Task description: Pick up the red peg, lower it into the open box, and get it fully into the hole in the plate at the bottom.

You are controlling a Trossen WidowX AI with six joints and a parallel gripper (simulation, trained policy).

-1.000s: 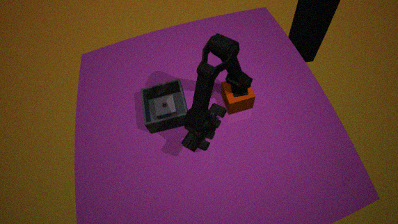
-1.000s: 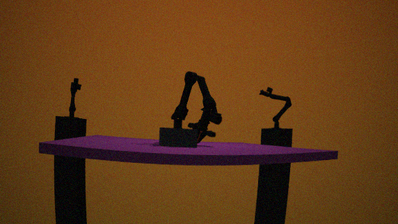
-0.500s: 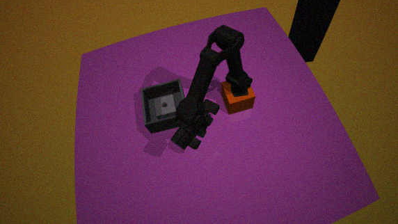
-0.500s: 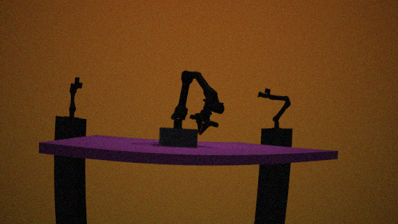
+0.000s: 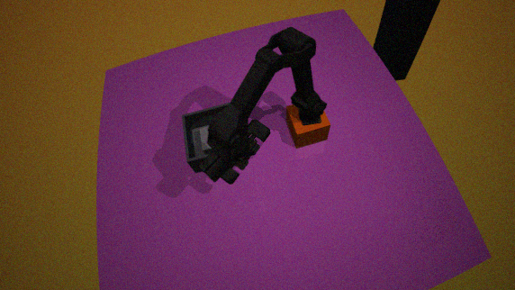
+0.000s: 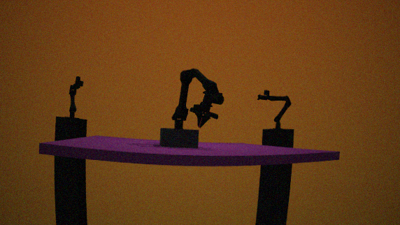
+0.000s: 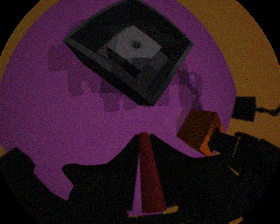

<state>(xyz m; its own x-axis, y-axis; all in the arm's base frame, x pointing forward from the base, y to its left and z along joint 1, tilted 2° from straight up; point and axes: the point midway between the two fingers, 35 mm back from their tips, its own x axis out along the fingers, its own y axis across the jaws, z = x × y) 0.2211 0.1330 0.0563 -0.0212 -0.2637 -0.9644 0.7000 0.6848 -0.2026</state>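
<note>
Now: the grey plate 12 cm ahead of my gripper tip, 12 cm to the right of it and 7 cm below it. The rest, counted from my gripper tip: small red peg (1 cm to the left, 3 cm above); dark grey box (12 cm ahead, 12 cm to the right, 9 cm below).
</note>
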